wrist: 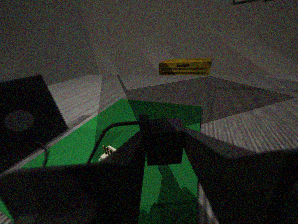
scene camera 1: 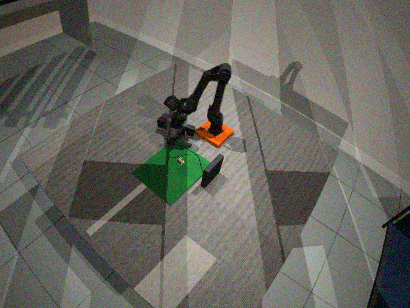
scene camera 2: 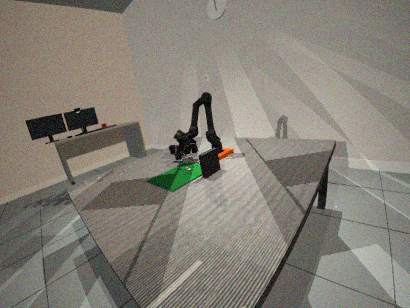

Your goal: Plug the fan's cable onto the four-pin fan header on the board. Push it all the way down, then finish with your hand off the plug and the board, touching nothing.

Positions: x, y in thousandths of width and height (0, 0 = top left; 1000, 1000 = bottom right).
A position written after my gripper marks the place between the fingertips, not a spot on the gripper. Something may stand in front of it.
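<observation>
The wrist view gives me my gripper (wrist: 545, 596), and in that same view I find a dark plug (wrist: 552, 618). A green board (scene camera 1: 399, 567) is there for me to see too.
</observation>
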